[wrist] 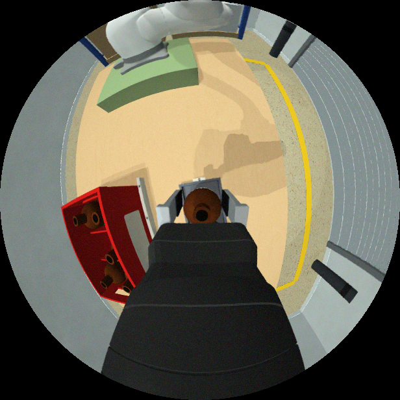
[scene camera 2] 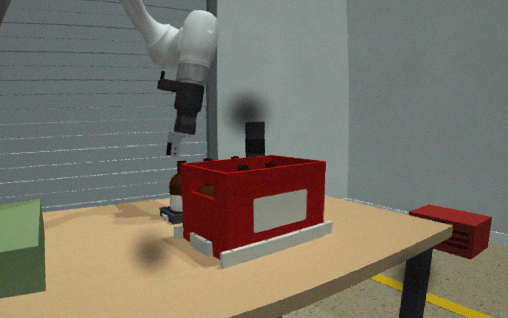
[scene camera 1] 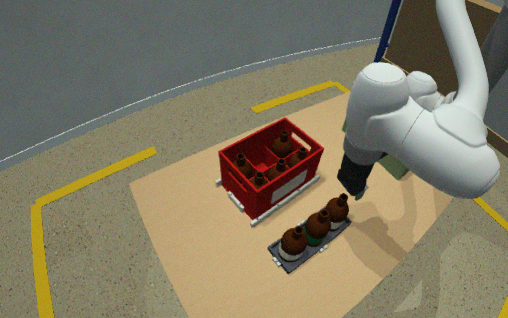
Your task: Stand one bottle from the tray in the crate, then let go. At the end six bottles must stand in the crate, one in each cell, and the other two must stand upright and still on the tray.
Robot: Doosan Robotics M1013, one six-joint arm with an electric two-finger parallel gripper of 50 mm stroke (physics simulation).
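Frame: origin at the arm's base, x ahead, y left, z up, level; metres.
Seen in the pictures: gripper, fingertip midpoint: (scene camera 2: 171,156) (scene camera 1: 352,190).
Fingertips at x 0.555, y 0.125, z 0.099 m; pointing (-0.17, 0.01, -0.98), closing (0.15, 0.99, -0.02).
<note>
Pixels of each thing's middle, then the offset from my fingertips to it.
- red crate, body centre: (scene camera 2: 254,200) (scene camera 1: 270,167) 0.097 m ahead, 0.251 m right, 0.087 m down
- dark tray, body centre: (scene camera 2: 210,208) (scene camera 1: 312,235) 0.111 m ahead, 0.002 m right, 0.162 m down
- green-labelled bottle, body centre: (scene camera 1: 317,226) 0.111 m ahead, 0.001 m right, 0.092 m down
The red crate (scene camera 1: 312,170) (scene camera 2: 240,215) (wrist: 117,200) holds several brown bottles upright; its back middle cell is empty. Three bottles stand upright on the dark tray (scene camera 1: 303,256) (scene camera 2: 172,216) (wrist: 212,184): a white-labelled bottle (scene camera 1: 293,243) at the left end, a green-labelled bottle (scene camera 1: 318,227) in the middle, and a white-labelled bottle (scene camera 1: 338,210) (scene camera 2: 176,186) (wrist: 192,197) at the end nearest the arm. My gripper (scene camera 1: 361,192) (scene camera 2: 173,145) (wrist: 201,197) is open and empty, above that end bottle. In the wrist view the bottle's neck shows between the finger lines, lower down.
White rails (scene camera 1: 285,201) (scene camera 2: 280,244) (wrist: 146,205) line the crate's foot, close beside the tray. A green block (scene camera 1: 395,167) (scene camera 2: 20,270) (wrist: 150,85) lies near the arm's base. A red box (scene camera 2: 462,232) shows beyond the table's edge.
</note>
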